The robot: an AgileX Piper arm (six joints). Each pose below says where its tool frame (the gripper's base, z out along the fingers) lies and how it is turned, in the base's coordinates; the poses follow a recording.
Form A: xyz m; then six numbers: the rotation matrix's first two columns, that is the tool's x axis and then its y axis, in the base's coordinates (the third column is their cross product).
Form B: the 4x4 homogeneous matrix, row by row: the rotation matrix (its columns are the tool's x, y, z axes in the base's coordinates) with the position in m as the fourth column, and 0 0 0 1 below. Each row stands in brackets. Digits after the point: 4 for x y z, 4 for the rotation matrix.
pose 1, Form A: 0.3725, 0.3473, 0.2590, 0.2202, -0.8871, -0.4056, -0.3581, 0.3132, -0.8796
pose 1, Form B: [[0.2202, -0.3581, 0.9073, 0.3725], [-0.8871, 0.3132, 0.3389, 0.3473], [-0.4056, -0.8796, -0.2487, 0.2590], [0, 0, 0, 1]]
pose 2, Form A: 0.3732, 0.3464, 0.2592, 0.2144, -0.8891, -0.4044, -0.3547, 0.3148, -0.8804
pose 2, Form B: [[0.2144, -0.3547, 0.9101, 0.3732], [-0.8891, 0.3148, 0.3322, 0.3464], [-0.4044, -0.8804, -0.2479, 0.2592], [0, 0, 0, 1]]
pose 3, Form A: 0.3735, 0.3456, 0.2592, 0.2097, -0.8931, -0.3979, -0.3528, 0.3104, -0.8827
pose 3, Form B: [[0.2097, -0.3528, 0.9118, 0.3735], [-0.8931, 0.3104, 0.3255, 0.3456], [-0.3979, -0.8827, -0.2500, 0.2592], [0, 0, 0, 1]]
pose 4, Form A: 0.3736, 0.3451, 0.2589, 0.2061, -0.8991, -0.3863, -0.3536, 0.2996, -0.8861
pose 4, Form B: [[0.2061, -0.3536, 0.9124, 0.3736], [-0.8991, 0.2996, 0.3192, 0.3451], [-0.3863, -0.8861, -0.2562, 0.2589], [0, 0, 0, 1]]
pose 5, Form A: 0.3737, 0.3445, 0.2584, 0.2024, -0.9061, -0.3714, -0.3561, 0.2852, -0.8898
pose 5, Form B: [[0.2024, -0.3561, 0.9122, 0.3737], [-0.9061, 0.2852, 0.3124, 0.3445], [-0.3714, -0.8898, -0.2649, 0.2584], [0, 0, 0, 1]]
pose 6, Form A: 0.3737, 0.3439, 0.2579, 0.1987, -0.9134, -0.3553, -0.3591, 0.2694, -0.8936
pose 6, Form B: [[0.1987, -0.3591, 0.9119, 0.3737], [-0.9134, 0.2694, 0.3051, 0.3439], [-0.3553, -0.8936, -0.2745, 0.2579], [0, 0, 0, 1]]
